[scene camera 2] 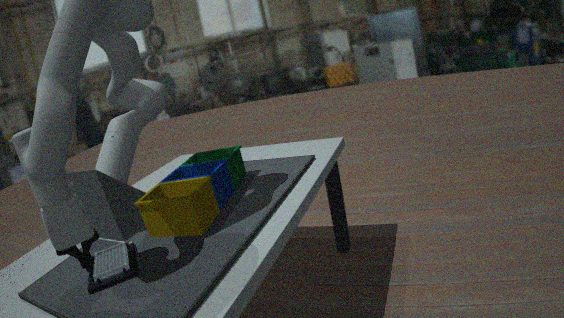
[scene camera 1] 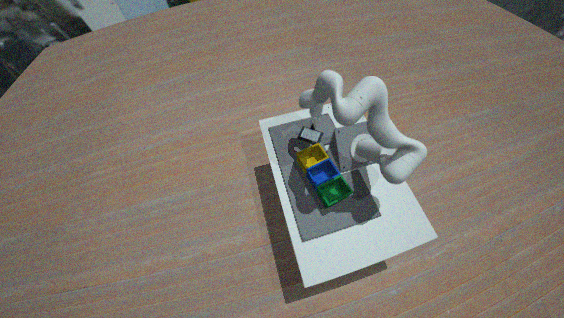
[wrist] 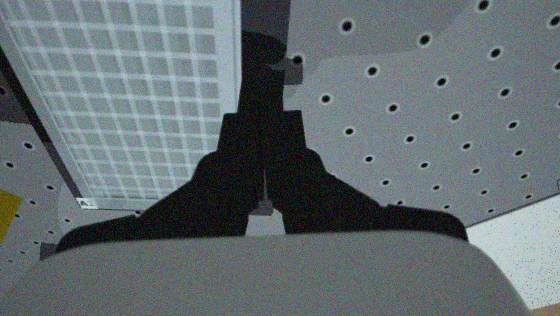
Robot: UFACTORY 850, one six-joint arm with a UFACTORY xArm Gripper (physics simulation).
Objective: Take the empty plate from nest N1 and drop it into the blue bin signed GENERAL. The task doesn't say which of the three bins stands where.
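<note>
The pale gridded plate (scene camera 1: pixel 310 134) (scene camera 2: pixel 111 262) (wrist: pixel 135 95) lies in a dark-rimmed nest (scene camera 1: pixel 307 141) (scene camera 2: pixel 114 283) (wrist: pixel 265 17). No nest label is readable. My gripper (scene camera 1: pixel 313 126) (scene camera 2: pixel 90 265) (wrist: pixel 264 111) is shut with nothing between its fingers. In the wrist view its black fingertips are over the nest's dark rim, beside the plate's right edge, and blend with it; their exact height is unclear. The blue bin (scene camera 1: pixel 322 171) (scene camera 2: pixel 224 187) stands between the other two bins. Its sign cannot be read.
A yellow bin (scene camera 1: pixel 312 157) (scene camera 2: pixel 182 212) (wrist: pixel 7 212) stands between the nest and the blue bin. A green bin (scene camera 1: pixel 334 191) (scene camera 2: pixel 239 165) stands beyond the blue one. All stand on a perforated grey mat (scene camera 1: pixel 325 225) (scene camera 2: pixel 165 295) (wrist: pixel 400 90) on a white table (scene camera 1: pixel 375 240) (wrist: pixel 515 250).
</note>
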